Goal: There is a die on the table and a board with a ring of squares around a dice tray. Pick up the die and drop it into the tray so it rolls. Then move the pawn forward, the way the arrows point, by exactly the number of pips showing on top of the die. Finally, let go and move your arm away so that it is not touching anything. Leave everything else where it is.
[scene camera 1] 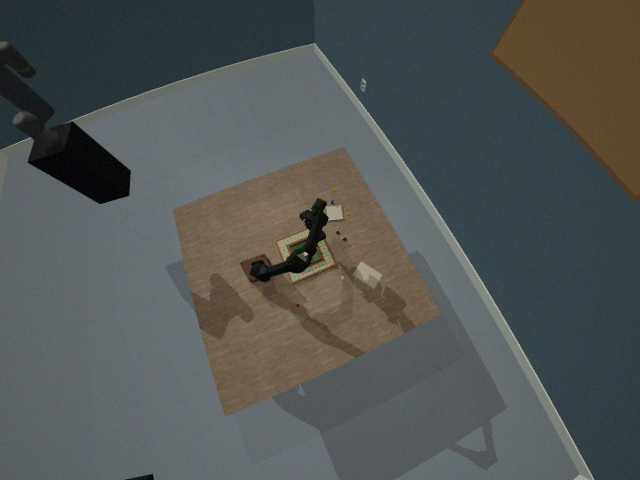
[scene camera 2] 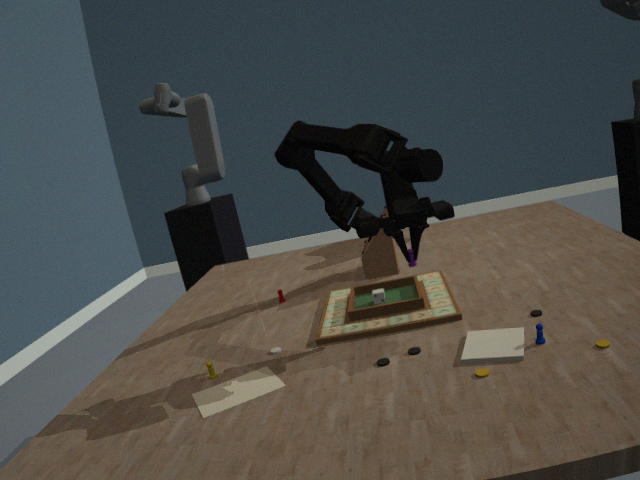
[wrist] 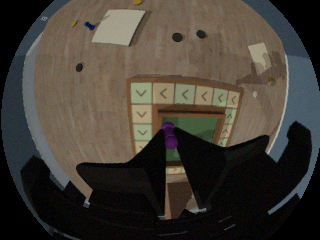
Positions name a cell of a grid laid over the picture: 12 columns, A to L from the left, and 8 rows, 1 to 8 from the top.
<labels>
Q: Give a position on a green dice tray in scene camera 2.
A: H5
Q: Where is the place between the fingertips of the gripper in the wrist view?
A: G5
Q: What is the gripper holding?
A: A purple pawn.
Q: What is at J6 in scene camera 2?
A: A white block.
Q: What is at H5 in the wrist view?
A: A green dice tray.
</labels>
